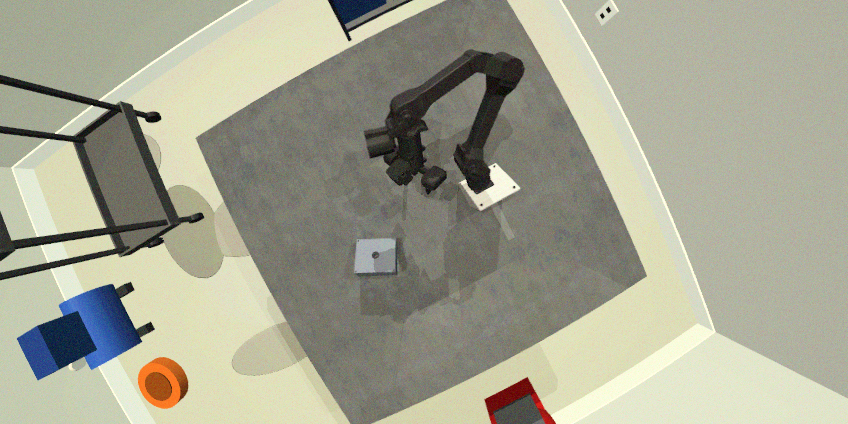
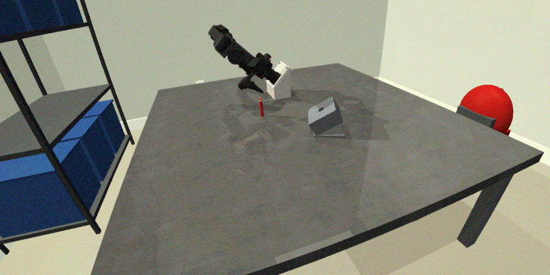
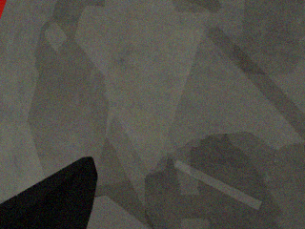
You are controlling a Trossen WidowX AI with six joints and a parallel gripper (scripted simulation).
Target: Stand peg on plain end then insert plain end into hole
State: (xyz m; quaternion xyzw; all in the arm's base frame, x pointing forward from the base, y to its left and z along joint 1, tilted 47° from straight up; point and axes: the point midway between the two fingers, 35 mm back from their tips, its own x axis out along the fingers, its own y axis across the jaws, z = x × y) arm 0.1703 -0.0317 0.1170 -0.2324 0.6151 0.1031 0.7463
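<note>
Right now the red peg is 70 mm below my gripper tip, 50 mm to the right of it and 20 mm ahead of it. Also, from my gripper tip: grey sloped panel: 230 mm ahead, 140 mm to the left, 70 mm below.
</note>
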